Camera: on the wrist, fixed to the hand. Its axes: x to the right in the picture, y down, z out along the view.
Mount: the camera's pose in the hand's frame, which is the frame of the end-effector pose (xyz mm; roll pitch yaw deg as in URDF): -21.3 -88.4 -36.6 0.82 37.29 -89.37
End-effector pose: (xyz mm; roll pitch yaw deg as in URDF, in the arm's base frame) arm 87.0 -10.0 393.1 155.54 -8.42 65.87
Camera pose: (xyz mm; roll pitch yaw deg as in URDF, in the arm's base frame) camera -8.7 10.3 386.7 171.92 -12.77 157.27
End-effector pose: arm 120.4 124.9 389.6 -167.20 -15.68 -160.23
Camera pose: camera 180.2 63.4 437.1 157.31 -47.80 -53.01
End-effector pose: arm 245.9 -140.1 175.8 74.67 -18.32 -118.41
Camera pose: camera 251.8 -154.2 79.0 138.23 61.36 -67.13
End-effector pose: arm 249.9 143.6 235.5 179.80 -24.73 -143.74
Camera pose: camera 330.1 92.6 259.6 150.72 -33.46 -36.71
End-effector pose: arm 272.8 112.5 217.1 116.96 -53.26 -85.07
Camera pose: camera 348.4 81.8 162.8 124.28 14.65 -16.49
